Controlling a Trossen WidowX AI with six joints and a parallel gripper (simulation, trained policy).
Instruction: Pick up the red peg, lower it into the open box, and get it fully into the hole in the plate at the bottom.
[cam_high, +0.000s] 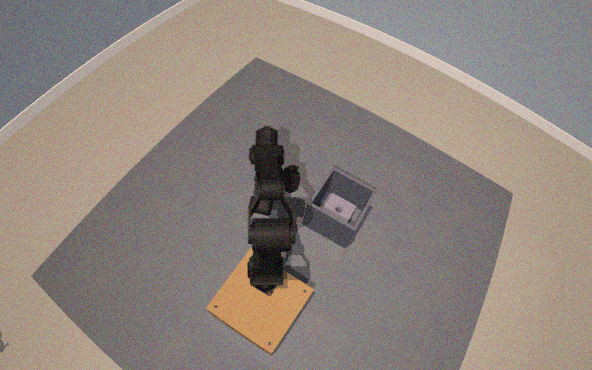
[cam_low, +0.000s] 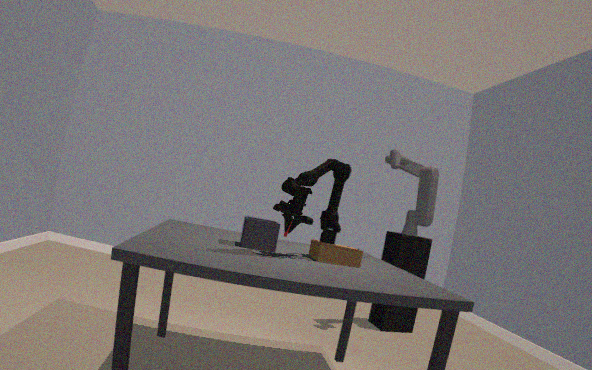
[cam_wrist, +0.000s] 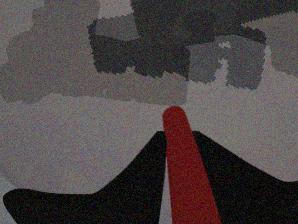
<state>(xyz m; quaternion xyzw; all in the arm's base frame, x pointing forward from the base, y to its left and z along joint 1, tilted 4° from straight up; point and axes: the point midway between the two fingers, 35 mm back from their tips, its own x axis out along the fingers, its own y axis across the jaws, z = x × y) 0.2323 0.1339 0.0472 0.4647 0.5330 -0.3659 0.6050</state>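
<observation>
Right now the pale plate is 80 mm ahead of my gripper tip, 210 mm to the right of it and 70 mm below it. Round my gripper tip: red peg: 10 mm to the right, 20 mm above.
</observation>
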